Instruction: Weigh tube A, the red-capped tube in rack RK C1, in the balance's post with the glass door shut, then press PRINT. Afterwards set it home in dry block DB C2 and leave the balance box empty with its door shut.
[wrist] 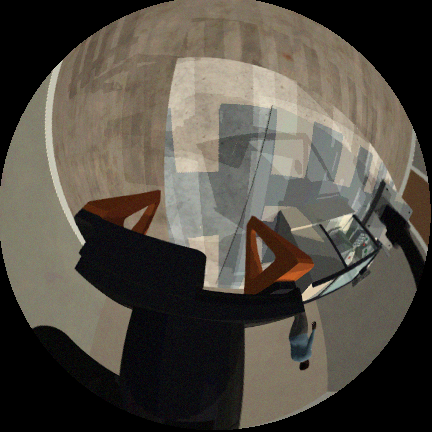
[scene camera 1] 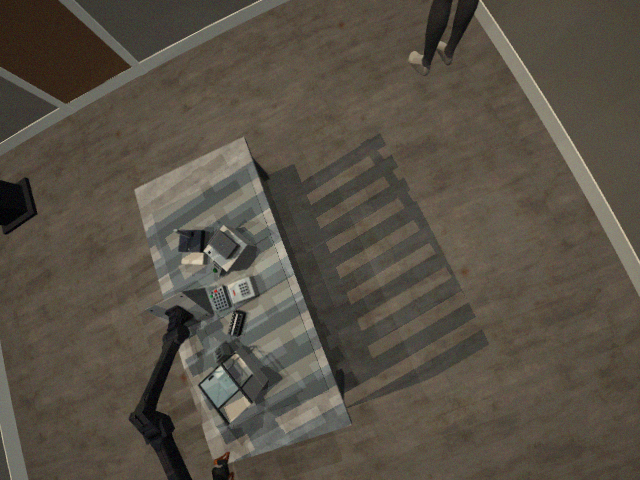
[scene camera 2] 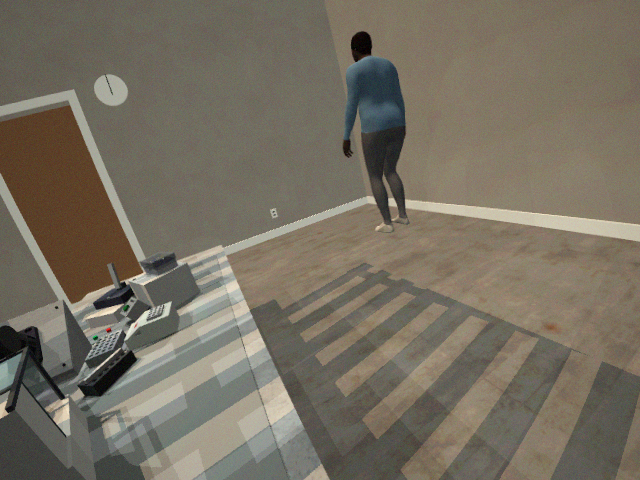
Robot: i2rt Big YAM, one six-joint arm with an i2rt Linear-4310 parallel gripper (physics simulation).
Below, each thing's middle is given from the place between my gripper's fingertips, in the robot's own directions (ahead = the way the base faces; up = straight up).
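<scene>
My hand is 150 mm short of the balance with glass box point(scene camera 2: 50, 429), 320 mm to the right of it and 50 mm above it. There's also the grey box point(scene camera 2: 164, 280), and that's 980 mm to the left of my hand, 420 mm ahead of it and 70 mm below it.
</scene>
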